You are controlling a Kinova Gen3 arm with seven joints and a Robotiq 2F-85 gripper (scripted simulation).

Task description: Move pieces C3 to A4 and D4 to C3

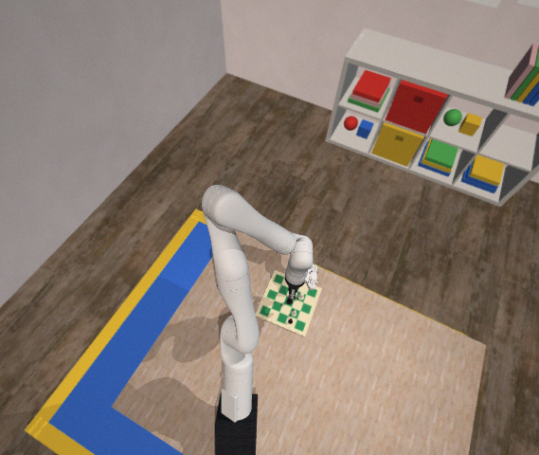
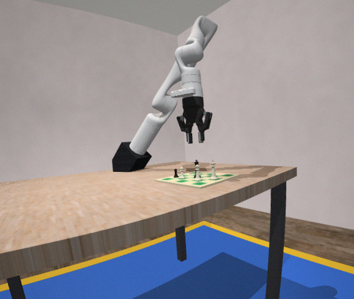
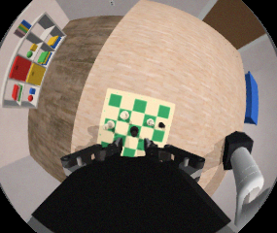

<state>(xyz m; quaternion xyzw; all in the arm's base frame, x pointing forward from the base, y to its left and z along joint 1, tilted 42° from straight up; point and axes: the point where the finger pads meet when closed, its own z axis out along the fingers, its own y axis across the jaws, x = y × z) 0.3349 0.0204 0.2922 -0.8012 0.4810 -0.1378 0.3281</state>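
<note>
The tall black piece lies 110 mm below my hand. Also, from my hand: white pawn (20 mm behind, 50 mm to the right, 120 mm below); tall white piece (70 mm ahead, 30 mm to the left, 110 mm below); green-and-cream chessboard (140 mm below).
</note>
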